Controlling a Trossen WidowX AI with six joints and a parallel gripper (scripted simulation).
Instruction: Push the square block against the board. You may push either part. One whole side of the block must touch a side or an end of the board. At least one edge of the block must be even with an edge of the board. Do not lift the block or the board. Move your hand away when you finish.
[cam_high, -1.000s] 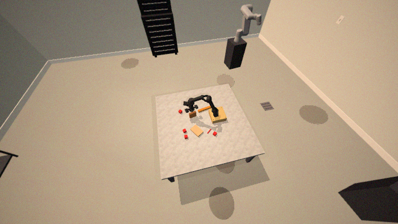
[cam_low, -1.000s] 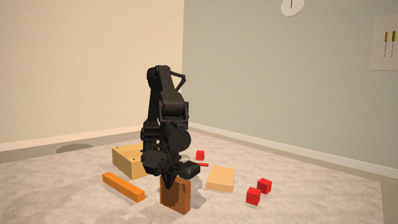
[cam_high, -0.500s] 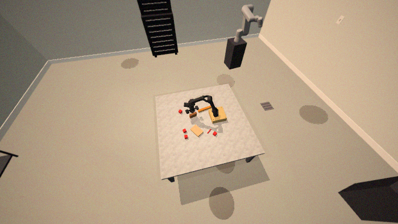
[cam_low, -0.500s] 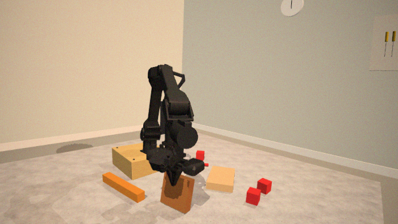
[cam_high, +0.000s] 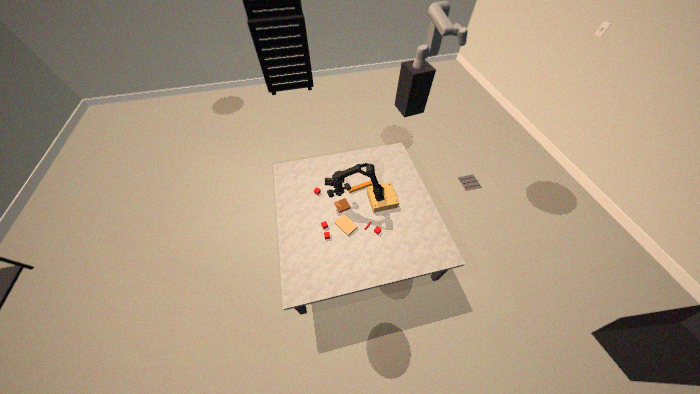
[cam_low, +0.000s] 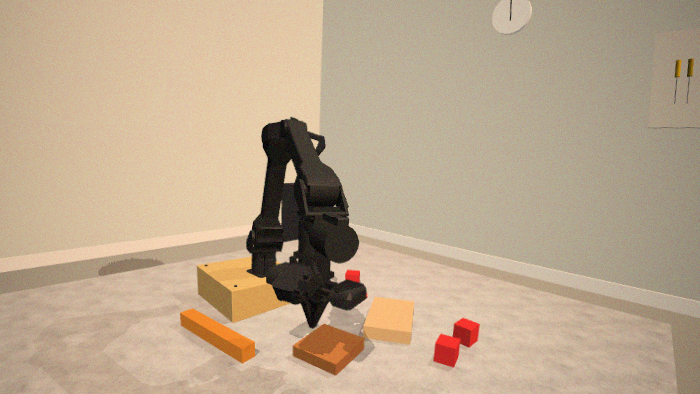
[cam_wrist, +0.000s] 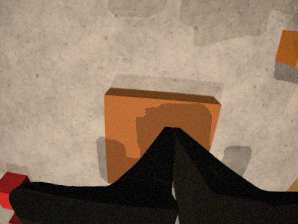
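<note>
The tan block is 3 cm ahead of my gripper tip, 24 cm to the left of it and 7 cm below it. Round my gripper tip: thin red stick (13 cm behind, 30 cm to the left, 7 cm below); long orange board (21 cm behind, 7 cm to the right, 6 cm below); brown square block (5 cm to the left, 6 cm below).
</note>
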